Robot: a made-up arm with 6 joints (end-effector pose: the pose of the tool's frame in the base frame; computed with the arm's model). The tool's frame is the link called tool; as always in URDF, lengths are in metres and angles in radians.
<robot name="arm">
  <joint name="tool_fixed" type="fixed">
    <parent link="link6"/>
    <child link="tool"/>
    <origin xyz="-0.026 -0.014 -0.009" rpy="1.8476 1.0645 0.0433"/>
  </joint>
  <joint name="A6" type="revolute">
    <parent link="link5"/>
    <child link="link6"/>
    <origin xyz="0.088 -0.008 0.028" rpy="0 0 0"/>
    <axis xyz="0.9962 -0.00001 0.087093"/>
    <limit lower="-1.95" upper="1.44" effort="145" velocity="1.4"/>
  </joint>
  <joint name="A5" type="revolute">
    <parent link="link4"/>
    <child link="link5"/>
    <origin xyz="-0.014 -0.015 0.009" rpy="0 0 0"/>
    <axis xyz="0.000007 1 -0.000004"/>
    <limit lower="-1.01" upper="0.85" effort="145" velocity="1.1"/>
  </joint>
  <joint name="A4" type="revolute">
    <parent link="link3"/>
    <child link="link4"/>
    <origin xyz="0.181 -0.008 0.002" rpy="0 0 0"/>
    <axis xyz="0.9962 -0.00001 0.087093"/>
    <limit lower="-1.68" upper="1.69" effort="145" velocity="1.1"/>
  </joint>
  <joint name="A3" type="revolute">
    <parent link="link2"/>
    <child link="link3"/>
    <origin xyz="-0.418 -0.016 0.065" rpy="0 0 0"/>
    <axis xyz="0.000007 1 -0.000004"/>
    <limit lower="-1.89" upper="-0.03" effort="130" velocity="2.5"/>
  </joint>
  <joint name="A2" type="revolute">
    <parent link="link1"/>
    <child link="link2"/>
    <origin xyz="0.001 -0.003 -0.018" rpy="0 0 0"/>
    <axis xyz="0.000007 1 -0.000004"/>
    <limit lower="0.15" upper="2.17" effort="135" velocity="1.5"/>
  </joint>
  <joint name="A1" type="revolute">
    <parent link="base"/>
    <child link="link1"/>
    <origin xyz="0.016 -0.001 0.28" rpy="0 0 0"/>
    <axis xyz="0 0 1"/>
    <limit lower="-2.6" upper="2.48" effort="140" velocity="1.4"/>
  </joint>
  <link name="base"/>
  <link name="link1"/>
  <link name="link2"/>
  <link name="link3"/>
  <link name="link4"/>
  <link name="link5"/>
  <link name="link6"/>
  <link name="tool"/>
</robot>
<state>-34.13 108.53 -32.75 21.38 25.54 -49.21</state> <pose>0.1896 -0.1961 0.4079 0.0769 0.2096 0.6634 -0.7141</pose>
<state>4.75 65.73 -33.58 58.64 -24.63 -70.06</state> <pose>0.0970 -0.0948 0.5649 0.4979 0.5567 0.2586 -0.6127</pose>
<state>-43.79 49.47 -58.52 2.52 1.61 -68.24</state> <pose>-0.0294 -0.0449 0.7013 0.5466 0.3009 -0.1499 -0.7669</pose>
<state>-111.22 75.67 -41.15 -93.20 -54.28 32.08</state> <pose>0.0030 -0.1463 0.5972 0.3252 0.4866 0.1101 -0.8033</pose>
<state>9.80 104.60 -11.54 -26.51 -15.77 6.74</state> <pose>0.2340 -0.0059 0.4264 0.3885 0.1254 0.6421 -0.6489</pose>
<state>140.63 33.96 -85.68 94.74 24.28 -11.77</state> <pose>0.1380 -0.0713 0.7150 0.1417 0.3696 -0.8355 -0.3812</pose>
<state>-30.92 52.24 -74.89 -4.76 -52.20 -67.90</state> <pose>-0.0756 -0.0100 0.7769 0.5686 0.3667 -0.6128 -0.4083</pose>
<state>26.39 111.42 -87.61 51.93 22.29 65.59</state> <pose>0.4051 0.1546 0.5184 0.4125 -0.5327 -0.6837 0.2804</pose>
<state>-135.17 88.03 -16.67 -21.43 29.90 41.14</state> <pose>-0.1151 -0.0467 0.4683 0.7813 -0.5472 0.0478 0.2964</pose>
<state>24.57 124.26 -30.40 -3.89 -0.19 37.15</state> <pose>0.3118 0.0728 0.3403 0.0669 0.2236 0.5945 -0.7695</pose>
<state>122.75 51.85 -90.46 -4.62 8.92 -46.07</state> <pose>0.0938 -0.0068 0.8030 0.7061 0.3386 0.4103 0.4673</pose>
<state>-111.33 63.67 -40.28 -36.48 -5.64 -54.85</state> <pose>-0.0498 -0.0866 0.6348 0.0457 0.0563 -0.0047 -0.9974</pose>
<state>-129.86 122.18 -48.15 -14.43 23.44 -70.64</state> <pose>-0.2652 -0.2497 0.3618 0.2190 -0.3625 -0.5192 0.7424</pose>
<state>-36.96 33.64 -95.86 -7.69 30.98 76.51</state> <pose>-0.1711 0.0785 0.7432 0.2184 0.9605 0.1624 0.0577</pose>
